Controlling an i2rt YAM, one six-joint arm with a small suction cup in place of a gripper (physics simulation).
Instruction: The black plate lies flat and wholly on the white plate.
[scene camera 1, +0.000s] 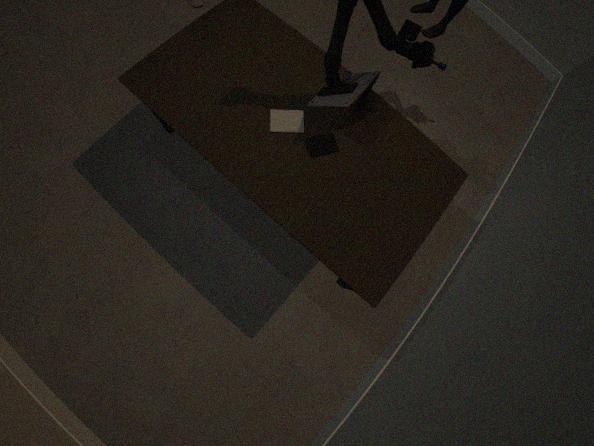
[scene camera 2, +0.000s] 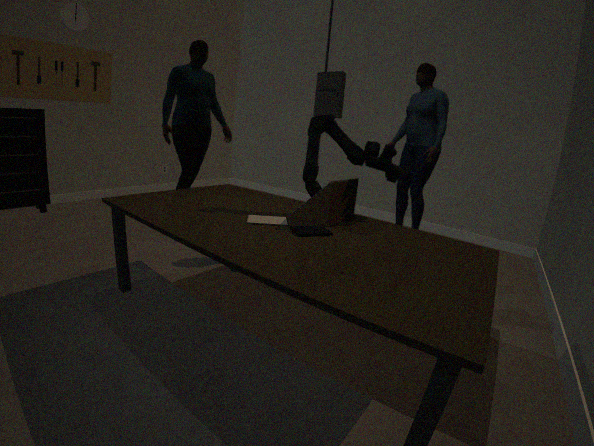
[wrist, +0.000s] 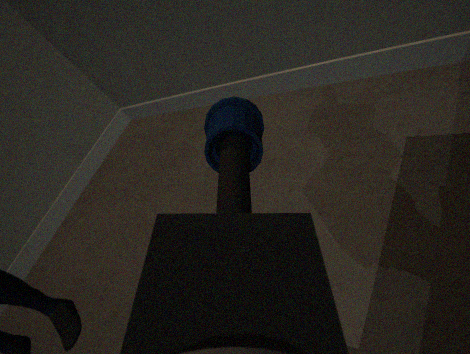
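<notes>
The black plate lies on the table near the arm's base and is not on the white plate. The white plate lies flat close beside it, to its upper left in scene camera 1; whether their nearest corners touch is too dark to tell. My gripper, a blue suction cup, is empty with nothing on it. It is held out past the table's back edge, above the floor and well away from both plates. Neither plate shows in the wrist view.
The brown table carries a slanted, wedge-like stand under the arm, close to the plates. One person stands behind the table near the arm's outer end. Another person is behind the table's left part.
</notes>
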